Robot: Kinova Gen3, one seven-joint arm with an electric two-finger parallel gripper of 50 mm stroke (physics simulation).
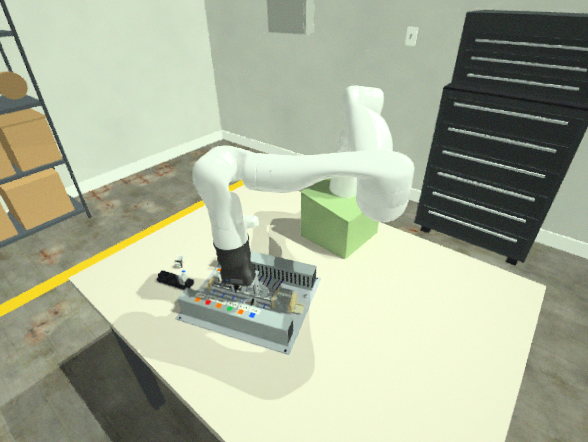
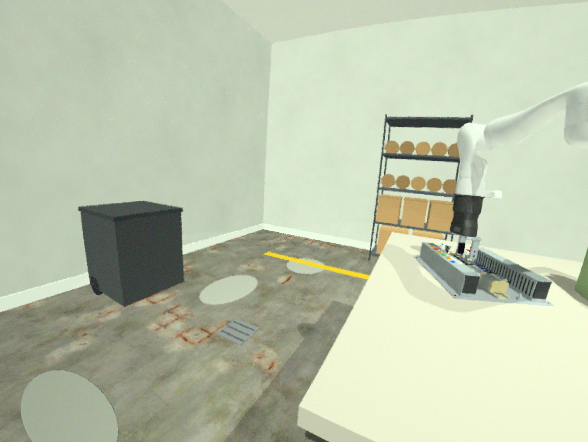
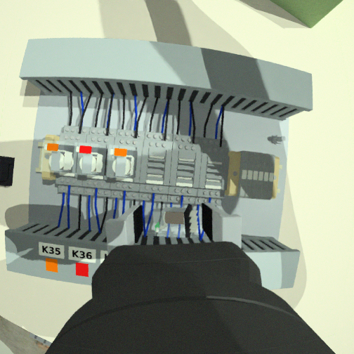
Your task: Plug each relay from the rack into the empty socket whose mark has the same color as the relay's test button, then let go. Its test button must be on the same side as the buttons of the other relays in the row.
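Frame: origin at the arm's base, x ahead, y left, z up, level; millimetres.
Seen in the pictures: gripper, fingertip midpoint: [image 1: 246,291] [image 2: 465,256]; arm's base at its link origin: [image 1: 343,189].
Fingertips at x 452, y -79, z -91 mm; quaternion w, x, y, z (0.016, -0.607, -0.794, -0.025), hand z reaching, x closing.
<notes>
Pixels of each thing's top centre, then the offset from my fingertips to it.
- green mark at its top centre: [image 1: 229,308] dy -9, dx +61, dz -8 mm
- orange mark at its top centre: [image 1: 240,311] dy +21, dx +57, dz -8 mm
- blue mark at its top centre: [image 1: 252,315] dy +52, dx +52, dz -8 mm
- black rack at its top centre: [image 1: 174,276] dy -251, dx +14, dz -48 mm
- blue-button relay at its top centre: [image 1: 181,272] dy -219, dx +10, dz -22 mm
- small loose thing at its top centre: [image 1: 179,257] dy -293, dx -53, dz -43 mm
My gripper [image 1: 245,288] [image 2: 468,250] [image 3: 172,216] is open over the wires between the socket row and the front duct. Below and between its fingers, a loose relay [image 3: 174,216] lies on its side, its green button to the left and its pins to the right; the fingers do not hold it. Seated relays with orange [image 3: 61,161], red [image 3: 90,163] and orange [image 3: 123,165] buttons stand at the row's left, buttons toward the rear duct. Three sockets [image 3: 156,165] [image 3: 185,167] [image 3: 213,172] are empty. The green mark [image 1: 230,308], orange mark [image 1: 241,311] and blue mark [image 1: 252,315] are on the front duct. The black rack [image 1: 167,279] [image 3: 5,171] holds a blue-button relay [image 1: 183,275].
The rear duct [image 3: 150,62] and front duct [image 3: 272,267] flank the sockets. A tan-ended terminal block [image 3: 254,175] stands at the row's right. A small loose thing [image 1: 179,261], too small to identify, lies behind the rack. The green base block [image 1: 340,225] stands behind the panel.
</notes>
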